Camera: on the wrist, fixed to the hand. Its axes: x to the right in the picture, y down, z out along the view.
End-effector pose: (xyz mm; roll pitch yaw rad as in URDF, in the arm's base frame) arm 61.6 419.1 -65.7 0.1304 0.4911 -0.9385
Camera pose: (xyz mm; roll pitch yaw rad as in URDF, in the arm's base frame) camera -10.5 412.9 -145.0 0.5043 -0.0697 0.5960
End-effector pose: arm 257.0 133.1 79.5 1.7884 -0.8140 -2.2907
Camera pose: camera 298.9 40.2 45.6 -1.7133 -0.7430 1.0769
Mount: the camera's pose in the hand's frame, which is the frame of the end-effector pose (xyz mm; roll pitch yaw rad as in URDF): 4.3 -72.7 -78.9 0.0120 0.0518 1.5717
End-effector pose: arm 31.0 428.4 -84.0 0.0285 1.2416 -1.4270
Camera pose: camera -49.5 492.7 -114.2 1.2536 0.0067 0.1661
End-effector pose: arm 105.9 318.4 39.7 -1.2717 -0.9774 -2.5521
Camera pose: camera 81.9 418.8 69.1 -1.3951 0.5739 -2.2563
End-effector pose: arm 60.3 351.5 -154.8 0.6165 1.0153 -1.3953
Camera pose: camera 31.4 435.9 -214.6 1.0997 -0.2869 -0.3179
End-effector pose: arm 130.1 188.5 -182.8 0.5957 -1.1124 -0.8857
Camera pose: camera 179.2 103.3 -225.9 -1.1594 -0.2302 1.1824
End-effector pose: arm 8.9 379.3 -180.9 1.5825 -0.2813 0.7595
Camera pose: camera -28.6 453.7 -248.7 -1.4214 -1.2858 -2.5252
